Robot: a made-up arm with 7 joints.
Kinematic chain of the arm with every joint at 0, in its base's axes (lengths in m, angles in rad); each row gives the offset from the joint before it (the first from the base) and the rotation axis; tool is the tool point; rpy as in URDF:
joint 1: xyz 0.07 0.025 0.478 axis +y
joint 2: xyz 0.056 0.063 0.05 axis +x
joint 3: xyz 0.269 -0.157 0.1 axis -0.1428 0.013 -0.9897
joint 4: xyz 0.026 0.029 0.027 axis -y
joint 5: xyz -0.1 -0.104 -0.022 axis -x
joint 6: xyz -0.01 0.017 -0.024 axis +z
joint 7: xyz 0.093 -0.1 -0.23 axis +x
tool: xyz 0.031 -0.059 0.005 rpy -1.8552 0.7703 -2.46
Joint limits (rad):
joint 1: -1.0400..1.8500
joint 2: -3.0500..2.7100
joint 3: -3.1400..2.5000
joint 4: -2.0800..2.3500
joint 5: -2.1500..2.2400
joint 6: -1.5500..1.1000
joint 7: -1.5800..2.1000
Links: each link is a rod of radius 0.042 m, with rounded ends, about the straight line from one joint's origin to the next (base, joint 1, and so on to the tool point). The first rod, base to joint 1, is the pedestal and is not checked.
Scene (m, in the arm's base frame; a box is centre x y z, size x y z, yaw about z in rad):
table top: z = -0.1
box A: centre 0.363 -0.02 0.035 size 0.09 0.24 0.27 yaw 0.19
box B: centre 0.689 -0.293 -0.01 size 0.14 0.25 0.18 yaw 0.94
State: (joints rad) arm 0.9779 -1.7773 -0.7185 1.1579 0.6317 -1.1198 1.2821
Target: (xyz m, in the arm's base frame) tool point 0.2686 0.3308 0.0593
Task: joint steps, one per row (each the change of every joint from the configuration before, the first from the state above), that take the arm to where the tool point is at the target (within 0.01 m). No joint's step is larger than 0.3 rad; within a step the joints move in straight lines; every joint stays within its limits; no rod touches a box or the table.
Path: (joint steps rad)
1: -0.2442 0.0995 -0.1786 0.0109 -0.2173 0.1485 0.0561
2: -0.2442 0.0994 -0.1785 0.0110 -0.2173 0.1486 0.0561
3: -0.2442 0.0995 -0.1786 0.0109 -0.2173 0.1485 0.0560
4: -0.2441 0.0994 -0.1786 0.0109 -0.2173 0.1486 0.0561
5: -0.2442 0.0995 -0.1785 0.0110 -0.2173 0.1485 0.0561
6: 0.2730 0.0164 -0.0153 0.1588 0.0575 -0.1179 -0.0280
7: 0.2730 0.0164 -0.0152 0.1589 0.0575 -0.1179 -0.0281
8: 0.2730 0.0164 -0.0153 0.1588 0.0575 -0.1179 -0.0281
9: 0.2730 0.0164 -0.0152 0.1589 0.0575 -0.1179 -0.0280

